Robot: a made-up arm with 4 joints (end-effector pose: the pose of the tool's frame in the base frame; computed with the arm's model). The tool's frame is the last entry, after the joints.
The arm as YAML. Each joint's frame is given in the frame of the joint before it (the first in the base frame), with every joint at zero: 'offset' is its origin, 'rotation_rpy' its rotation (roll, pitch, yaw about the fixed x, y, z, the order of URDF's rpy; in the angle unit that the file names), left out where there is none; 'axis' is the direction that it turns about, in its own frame. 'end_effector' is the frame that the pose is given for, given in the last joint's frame.
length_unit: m
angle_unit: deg
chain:
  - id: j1
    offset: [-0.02, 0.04, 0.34]
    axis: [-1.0, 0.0, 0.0]
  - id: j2
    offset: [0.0, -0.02, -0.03]
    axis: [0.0, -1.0, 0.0]
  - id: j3
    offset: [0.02, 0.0, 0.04]
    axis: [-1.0, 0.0, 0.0]
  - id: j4
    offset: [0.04, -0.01, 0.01]
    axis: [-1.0, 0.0, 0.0]
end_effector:
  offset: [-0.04, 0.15, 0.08]
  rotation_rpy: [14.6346, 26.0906, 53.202]
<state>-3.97 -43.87 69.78 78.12</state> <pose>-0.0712 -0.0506 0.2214 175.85 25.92 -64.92</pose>
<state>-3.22 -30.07 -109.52 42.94</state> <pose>0.0959 -0.0071 0.4677 79.48 -10.88 43.81</pose>
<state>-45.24 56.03 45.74 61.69</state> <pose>0.0848 0.1025 0.2943 -46.64 20.79 -35.58</pose>
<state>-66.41 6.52 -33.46 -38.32</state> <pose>-0.0240 -0.1513 0.3548 154.20 -56.13 -32.03</pose>
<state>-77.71 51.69 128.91 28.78</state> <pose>0.0626 0.0838 0.2134 -80.91 44.88 -71.19</pose>
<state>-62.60 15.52 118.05 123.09</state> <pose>-0.0374 -0.1238 0.2571 -157.36 -28.26 -70.57</pose>
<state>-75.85 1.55 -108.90 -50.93</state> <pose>-0.0001 0.0172 0.1451 -133.21 20.03 -56.40</pose>
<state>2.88 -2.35 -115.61 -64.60</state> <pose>-0.0022 -0.1384 0.2642 -169.26 -26.77 -51.53</pose>
